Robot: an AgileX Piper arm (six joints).
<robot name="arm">
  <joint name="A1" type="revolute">
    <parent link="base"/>
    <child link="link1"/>
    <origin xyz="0 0 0.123" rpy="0 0 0"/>
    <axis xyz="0 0 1"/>
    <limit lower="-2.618" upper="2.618"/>
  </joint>
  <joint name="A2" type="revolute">
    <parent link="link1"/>
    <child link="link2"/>
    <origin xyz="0 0 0" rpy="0 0 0"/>
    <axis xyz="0 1 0"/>
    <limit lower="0" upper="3.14"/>
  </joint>
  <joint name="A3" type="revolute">
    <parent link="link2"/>
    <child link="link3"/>
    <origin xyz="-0.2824 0 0.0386" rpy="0 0 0"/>
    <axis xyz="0 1 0"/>
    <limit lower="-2.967" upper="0"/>
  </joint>
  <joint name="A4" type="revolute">
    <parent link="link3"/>
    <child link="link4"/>
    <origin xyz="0.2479 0 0.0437" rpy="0 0 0"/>
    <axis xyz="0.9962 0 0.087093"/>
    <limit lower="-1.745" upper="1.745"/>
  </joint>
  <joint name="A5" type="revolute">
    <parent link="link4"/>
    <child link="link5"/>
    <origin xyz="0 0 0" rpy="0 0 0"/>
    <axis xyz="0 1 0"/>
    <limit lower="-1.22" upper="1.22"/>
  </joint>
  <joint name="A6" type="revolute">
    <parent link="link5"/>
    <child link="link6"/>
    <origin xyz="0.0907 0 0.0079" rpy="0 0 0"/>
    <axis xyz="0.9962 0 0.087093"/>
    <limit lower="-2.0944" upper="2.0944"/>
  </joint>
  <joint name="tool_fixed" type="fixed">
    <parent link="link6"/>
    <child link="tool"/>
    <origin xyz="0 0 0" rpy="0 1.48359 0"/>
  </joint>
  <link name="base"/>
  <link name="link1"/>
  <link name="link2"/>
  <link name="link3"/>
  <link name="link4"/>
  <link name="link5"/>
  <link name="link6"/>
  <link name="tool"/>
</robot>
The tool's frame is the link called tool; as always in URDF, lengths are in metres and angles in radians.
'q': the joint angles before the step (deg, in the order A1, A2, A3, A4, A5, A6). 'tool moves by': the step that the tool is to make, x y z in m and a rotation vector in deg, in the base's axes. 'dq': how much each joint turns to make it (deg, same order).
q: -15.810, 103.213, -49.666, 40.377, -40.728, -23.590
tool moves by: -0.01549, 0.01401, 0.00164, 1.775, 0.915, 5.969
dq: 0.047, -4.152, 4.865, -7.999, 3.488, 5.775
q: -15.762, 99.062, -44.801, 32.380, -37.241, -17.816
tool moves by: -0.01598, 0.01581, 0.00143, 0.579, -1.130, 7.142
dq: 0.000, -3.860, 5.314, -12.538, 0.174, 9.551
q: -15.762, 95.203, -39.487, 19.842, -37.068, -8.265
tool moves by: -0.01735, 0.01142, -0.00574, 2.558, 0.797, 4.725
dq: -0.474, -2.903, 4.845, -9.326, 0.853, 8.262
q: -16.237, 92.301, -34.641, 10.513, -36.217, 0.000
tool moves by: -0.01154, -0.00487, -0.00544, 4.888, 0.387, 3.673
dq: -4.264, -1.037, 2.130, -15.316, 1.243, 14.316
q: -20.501, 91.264, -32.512, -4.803, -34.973, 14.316
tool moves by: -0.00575, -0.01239, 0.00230, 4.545, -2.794, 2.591
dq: -5.479, -0.055, 0.049, -15.201, -2.709, 14.630
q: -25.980, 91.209, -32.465, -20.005, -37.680, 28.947
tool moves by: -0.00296, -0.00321, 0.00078, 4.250, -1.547, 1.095
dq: -2.154, -0.051, 0.123, -6.601, -1.751, 8.476
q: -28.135, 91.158, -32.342, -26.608, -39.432, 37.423
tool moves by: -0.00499, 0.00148, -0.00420, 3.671, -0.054, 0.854
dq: -1.056, 0.001, 1.162, -3.893, -1.310, 5.528
